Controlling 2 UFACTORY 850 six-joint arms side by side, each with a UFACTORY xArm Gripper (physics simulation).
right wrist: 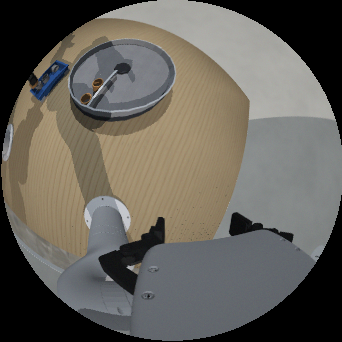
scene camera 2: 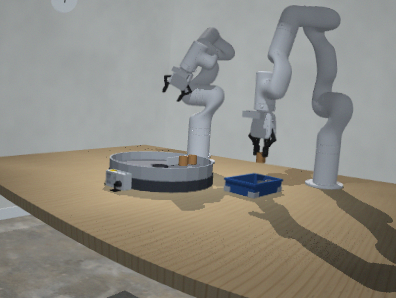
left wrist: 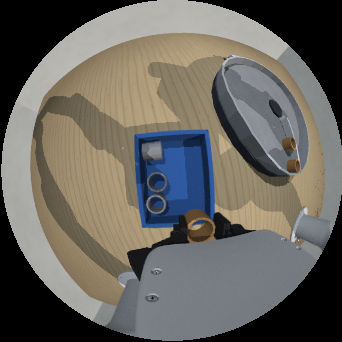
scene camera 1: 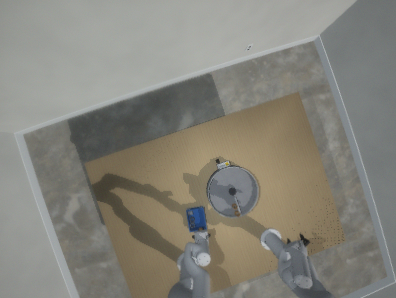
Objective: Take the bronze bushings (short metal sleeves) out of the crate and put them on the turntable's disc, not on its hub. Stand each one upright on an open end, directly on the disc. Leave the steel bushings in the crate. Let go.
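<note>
My left gripper (scene camera 2: 261, 152) (left wrist: 198, 223) is shut on a bronze bushing (scene camera 2: 260, 158) (left wrist: 199, 216), held upright above the near edge of the blue crate (scene camera 1: 205, 220) (scene camera 2: 252, 190) (left wrist: 210, 175) (right wrist: 36, 94). In the left wrist view the crate holds a steel bushing (left wrist: 152, 150) lying on its side and two upright steel bushings (left wrist: 157, 182) (left wrist: 156, 204). Two bronze bushings (scene camera 2: 183, 160) (scene camera 2: 192, 159) (left wrist: 289, 144) (left wrist: 294, 166) (right wrist: 98, 84) (right wrist: 86, 98) stand upright on the disc of the turntable (scene camera 1: 222, 192) (scene camera 2: 165, 173) (right wrist: 145, 80), near its rim. My right gripper (scene camera 2: 176, 92) (right wrist: 198, 226) is open and empty, far from both.
A thin pale bar (scene camera 1: 237, 204) (right wrist: 104, 87) runs from the dark hub (scene camera 1: 232, 191) (left wrist: 276, 108) (right wrist: 122, 68) to the rim, beside the two standing bronze bushings. A raised wall surrounds the disc. A small control box (scene camera 1: 223, 164) (scene camera 2: 118, 179) sits at the turntable's outer side.
</note>
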